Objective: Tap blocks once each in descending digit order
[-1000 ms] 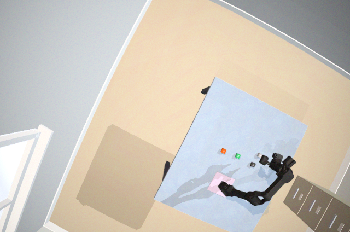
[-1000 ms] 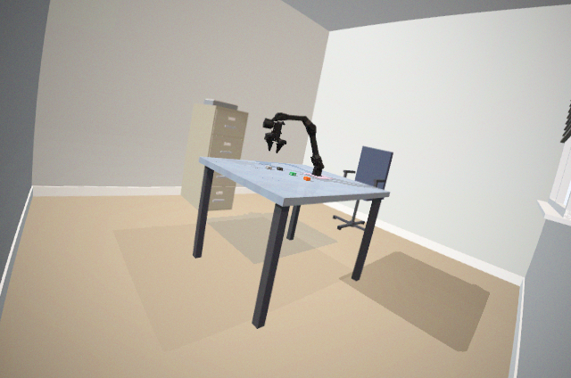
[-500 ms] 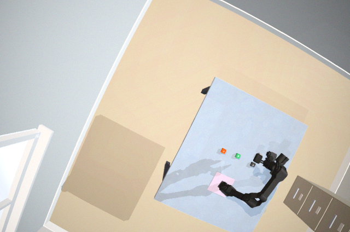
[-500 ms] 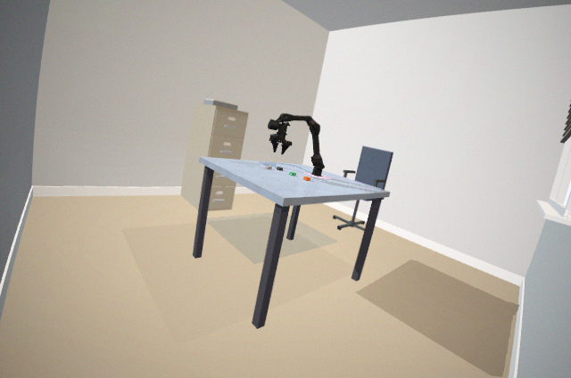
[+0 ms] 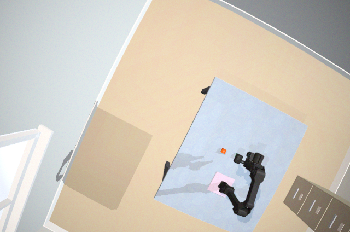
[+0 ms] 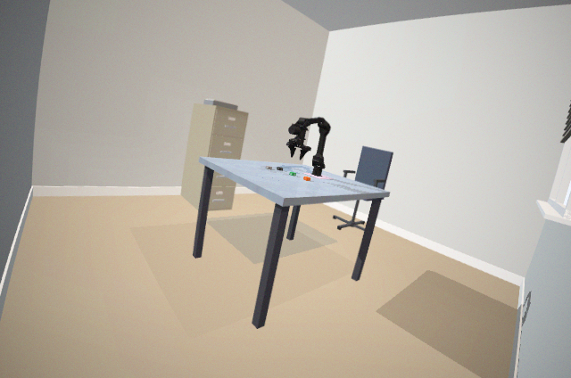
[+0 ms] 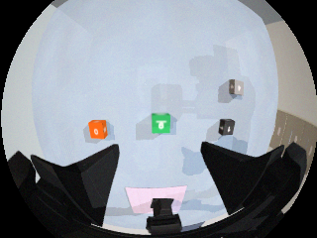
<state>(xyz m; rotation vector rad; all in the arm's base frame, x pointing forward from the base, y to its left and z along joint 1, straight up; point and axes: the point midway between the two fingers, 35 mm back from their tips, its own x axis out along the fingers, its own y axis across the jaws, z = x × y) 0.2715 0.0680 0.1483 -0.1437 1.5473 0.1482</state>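
The green block is 11 cm below my gripper tip, 1 cm to the right of it and 1 cm behind it. The rest, counted from my gripper tip: grey block (16 cm to the right, 11 cm below, 10 cm ahead); then orange block (11 cm to the left, 11 cm below, 4 cm behind); then dark block (16 cm to the right, 11 cm below, 1 cm ahead).
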